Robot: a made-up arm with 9 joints.
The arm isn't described. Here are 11 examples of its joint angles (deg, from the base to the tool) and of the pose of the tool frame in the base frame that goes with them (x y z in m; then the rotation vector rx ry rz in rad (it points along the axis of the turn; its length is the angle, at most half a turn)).
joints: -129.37 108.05 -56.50 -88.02 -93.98 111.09 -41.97 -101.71 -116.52
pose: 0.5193 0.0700 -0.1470 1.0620 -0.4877 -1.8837
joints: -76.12 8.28 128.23 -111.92 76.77 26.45 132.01 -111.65 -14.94
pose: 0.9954 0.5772 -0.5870 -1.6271 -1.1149 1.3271
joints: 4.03 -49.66 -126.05 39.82 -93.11 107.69 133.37 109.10 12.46
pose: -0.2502 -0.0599 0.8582 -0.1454 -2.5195 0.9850
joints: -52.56 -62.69 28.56 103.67 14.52 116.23 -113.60 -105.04 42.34
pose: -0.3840 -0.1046 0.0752 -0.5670 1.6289 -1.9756
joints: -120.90 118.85 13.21 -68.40 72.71 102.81 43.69 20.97 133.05
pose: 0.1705 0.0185 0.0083 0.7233 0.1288 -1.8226
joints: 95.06 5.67 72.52 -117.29 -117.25 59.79 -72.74 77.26 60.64
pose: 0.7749 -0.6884 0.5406 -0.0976 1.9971 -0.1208
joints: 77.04 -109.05 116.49 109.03 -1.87 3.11 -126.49 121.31 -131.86
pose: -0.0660 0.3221 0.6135 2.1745 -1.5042 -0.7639
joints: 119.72 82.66 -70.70 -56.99 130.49 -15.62 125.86 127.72 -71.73
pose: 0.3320 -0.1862 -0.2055 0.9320 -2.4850 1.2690
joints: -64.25 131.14 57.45 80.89 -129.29 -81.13 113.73 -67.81 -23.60
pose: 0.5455 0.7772 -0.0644 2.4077 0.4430 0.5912
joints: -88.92 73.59 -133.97 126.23 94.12 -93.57 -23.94 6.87 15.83
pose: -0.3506 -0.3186 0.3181 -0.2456 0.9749 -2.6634
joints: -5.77 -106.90 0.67 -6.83 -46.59 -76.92 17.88 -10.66 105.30
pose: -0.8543 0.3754 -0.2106 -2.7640 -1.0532 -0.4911
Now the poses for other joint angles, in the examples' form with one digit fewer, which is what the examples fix.
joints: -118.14 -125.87 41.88 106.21 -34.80 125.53 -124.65 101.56 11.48
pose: -0.125 -0.754 -0.177 0.291 -2.592 0.904
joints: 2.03 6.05 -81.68 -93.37 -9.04 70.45 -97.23 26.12 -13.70
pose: 0.733 0.169 -0.119 -1.155 1.191 0.833
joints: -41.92 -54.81 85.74 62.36 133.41 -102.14 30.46 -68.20 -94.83
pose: 0.096 0.753 -0.215 1.610 2.402 -0.308
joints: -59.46 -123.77 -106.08 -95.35 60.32 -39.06 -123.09 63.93 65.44
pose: 0.498 -0.259 0.050 1.669 -1.724 1.117
